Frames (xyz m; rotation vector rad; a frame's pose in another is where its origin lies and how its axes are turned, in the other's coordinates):
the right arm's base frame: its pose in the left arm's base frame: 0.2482 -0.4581 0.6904 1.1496 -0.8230 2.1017
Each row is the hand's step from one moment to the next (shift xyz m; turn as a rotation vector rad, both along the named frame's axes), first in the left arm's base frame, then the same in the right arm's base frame.
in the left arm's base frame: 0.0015 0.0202 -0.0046 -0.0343 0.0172 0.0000
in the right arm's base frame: -0.0005 -0.0127 -0.0164 0.0188 0.0147 -0.0300
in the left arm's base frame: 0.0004 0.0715 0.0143 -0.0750 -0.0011 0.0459
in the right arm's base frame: 0.0270 -0.0485 -0.0473 0.0732 0.0458 -0.0168
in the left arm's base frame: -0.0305 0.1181 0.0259 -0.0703 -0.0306 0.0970
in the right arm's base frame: 0.0605 -0.0575 -0.0926 0.1095 0.0490 0.0298
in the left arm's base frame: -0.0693 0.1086 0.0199 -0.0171 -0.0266 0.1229
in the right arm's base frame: 0.0706 -0.0214 -0.1075 0.1092 0.0010 0.0646
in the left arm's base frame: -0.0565 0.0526 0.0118 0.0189 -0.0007 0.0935
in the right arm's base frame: 0.0463 0.0062 -0.0626 0.0729 -0.0352 0.0504
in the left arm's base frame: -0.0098 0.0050 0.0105 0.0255 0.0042 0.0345
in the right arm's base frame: 0.0145 0.0017 -0.0041 0.0196 -0.0296 0.0245
